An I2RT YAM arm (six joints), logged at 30 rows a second.
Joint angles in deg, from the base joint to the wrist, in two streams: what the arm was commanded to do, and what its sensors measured. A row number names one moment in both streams.
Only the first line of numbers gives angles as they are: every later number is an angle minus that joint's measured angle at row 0.
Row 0, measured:
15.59 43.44 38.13 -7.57 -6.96 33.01
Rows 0 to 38, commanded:
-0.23 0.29 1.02 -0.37 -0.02 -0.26
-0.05 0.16 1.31 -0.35 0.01 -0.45
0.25 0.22 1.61 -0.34 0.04 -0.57
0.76 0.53 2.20 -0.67 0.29 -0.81
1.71 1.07 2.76 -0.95 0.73 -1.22
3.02 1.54 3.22 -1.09 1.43 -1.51
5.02 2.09 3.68 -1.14 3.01 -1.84
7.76 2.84 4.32 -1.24 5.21 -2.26
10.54 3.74 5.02 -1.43 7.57 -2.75
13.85 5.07 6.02 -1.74 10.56 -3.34
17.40 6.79 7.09 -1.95 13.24 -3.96
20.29 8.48 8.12 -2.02 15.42 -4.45
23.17 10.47 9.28 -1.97 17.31 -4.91
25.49 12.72 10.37 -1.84 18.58 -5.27
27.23 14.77 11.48 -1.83 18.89 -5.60
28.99 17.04 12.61 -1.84 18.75 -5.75
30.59 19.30 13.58 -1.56 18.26 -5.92
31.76 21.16 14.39 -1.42 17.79 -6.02
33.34 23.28 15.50 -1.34 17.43 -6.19
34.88 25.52 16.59 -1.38 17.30 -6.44
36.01 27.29 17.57 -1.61 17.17 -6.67
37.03 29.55 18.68 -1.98 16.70 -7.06
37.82 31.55 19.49 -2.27 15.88 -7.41
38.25 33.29 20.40 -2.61 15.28 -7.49
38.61 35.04 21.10 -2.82 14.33 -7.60
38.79 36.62 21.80 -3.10 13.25 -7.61
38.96 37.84 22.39 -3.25 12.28 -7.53
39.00 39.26 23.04 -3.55 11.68 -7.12
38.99 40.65 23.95 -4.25 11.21 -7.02
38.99 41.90 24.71 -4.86 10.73 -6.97
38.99 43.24 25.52 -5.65 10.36 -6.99
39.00 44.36 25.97 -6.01 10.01 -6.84
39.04 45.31 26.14 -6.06 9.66 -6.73
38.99 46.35 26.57 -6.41 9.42 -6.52
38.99 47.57 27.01 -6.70 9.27 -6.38
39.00 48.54 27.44 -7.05 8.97 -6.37
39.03 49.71 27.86 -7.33 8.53 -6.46
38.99 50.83 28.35 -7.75 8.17 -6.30
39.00 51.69 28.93 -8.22 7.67 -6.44
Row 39, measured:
38.76 49.79 26.69 -5.18 9.57 -6.44
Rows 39 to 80, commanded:
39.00 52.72 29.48 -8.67 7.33 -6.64
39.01 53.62 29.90 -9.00 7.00 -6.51
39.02 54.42 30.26 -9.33 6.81 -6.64
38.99 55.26 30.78 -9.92 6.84 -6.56
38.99 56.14 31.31 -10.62 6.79 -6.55
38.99 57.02 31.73 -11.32 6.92 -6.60
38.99 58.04 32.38 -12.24 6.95 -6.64
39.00 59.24 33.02 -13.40 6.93 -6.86
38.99 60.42 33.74 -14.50 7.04 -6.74
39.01 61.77 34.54 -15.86 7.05 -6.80
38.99 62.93 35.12 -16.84 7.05 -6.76
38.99 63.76 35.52 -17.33 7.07 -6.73
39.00 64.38 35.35 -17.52 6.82 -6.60
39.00 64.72 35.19 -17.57 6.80 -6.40
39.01 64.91 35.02 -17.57 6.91 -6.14
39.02 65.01 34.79 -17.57 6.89 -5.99
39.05 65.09 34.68 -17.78 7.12 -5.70
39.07 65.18 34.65 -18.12 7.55 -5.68
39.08 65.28 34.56 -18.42 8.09 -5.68
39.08 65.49 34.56 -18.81 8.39 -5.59
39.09 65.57 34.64 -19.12 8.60 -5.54
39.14 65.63 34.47 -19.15 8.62 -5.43
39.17 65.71 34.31 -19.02 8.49 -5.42
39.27 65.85 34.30 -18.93 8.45 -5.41
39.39 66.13 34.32 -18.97 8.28 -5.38
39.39 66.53 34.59 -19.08 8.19 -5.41
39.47 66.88 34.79 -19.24 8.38 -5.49
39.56 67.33 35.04 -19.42 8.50 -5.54
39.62 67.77 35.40 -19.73 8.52 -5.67
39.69 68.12 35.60 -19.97 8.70 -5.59
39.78 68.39 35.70 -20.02 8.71 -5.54
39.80 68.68 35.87 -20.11 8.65 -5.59
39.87 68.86 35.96 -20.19 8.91 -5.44
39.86 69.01 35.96 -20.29 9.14 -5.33
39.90 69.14 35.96 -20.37 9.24 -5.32
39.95 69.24 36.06 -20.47 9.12 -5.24
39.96 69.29 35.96 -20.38 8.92 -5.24
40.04 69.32 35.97 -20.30 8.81 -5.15
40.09 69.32 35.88 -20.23 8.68 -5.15
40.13 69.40 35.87 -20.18 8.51 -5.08
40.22 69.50 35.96 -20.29 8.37 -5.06
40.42 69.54 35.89 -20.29 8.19 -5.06
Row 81, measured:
39.89 67.91 35.10 -18.14 7.71 -5.74
